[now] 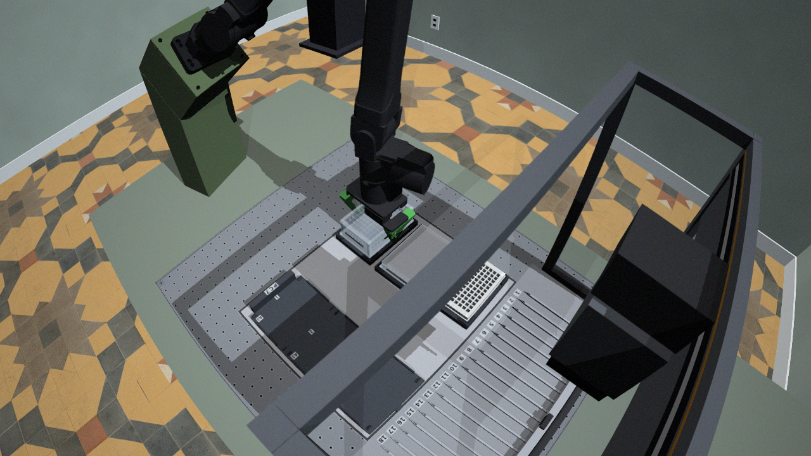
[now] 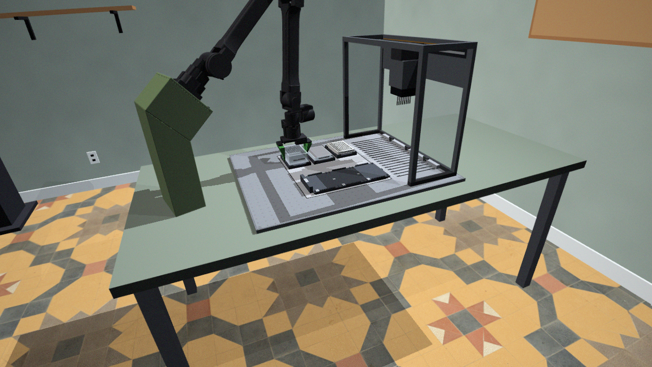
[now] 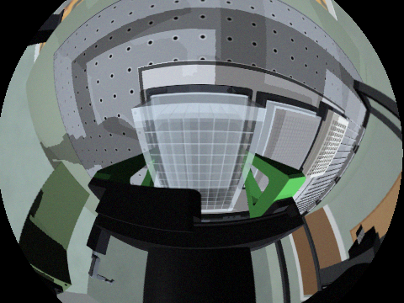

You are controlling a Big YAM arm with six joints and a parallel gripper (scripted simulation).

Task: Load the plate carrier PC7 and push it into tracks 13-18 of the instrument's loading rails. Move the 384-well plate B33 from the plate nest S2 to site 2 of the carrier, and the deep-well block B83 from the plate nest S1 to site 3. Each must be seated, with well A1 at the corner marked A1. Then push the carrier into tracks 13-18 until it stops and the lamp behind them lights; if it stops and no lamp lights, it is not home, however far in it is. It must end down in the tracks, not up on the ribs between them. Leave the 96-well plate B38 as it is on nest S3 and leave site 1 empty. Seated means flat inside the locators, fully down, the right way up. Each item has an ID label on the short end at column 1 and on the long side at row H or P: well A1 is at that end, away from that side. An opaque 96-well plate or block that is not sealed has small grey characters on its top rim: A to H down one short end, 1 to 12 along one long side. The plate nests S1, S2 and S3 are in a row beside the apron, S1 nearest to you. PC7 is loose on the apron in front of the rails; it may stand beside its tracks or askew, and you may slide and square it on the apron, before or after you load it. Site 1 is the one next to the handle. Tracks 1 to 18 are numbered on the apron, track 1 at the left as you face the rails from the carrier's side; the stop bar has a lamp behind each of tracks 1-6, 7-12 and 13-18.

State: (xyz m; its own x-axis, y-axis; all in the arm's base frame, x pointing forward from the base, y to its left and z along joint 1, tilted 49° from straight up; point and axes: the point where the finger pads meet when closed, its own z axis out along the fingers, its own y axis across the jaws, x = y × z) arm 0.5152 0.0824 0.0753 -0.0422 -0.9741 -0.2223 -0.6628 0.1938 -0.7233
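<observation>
Right now my hand is right at the clear deep-well block B83. Round my hand: 384-well plate B33 (110 mm ahead, 10 mm to the right); plate nest S1 (20 mm below); plate nest S2 (110 mm ahead, 20 mm below, 10 mm to the right).
</observation>
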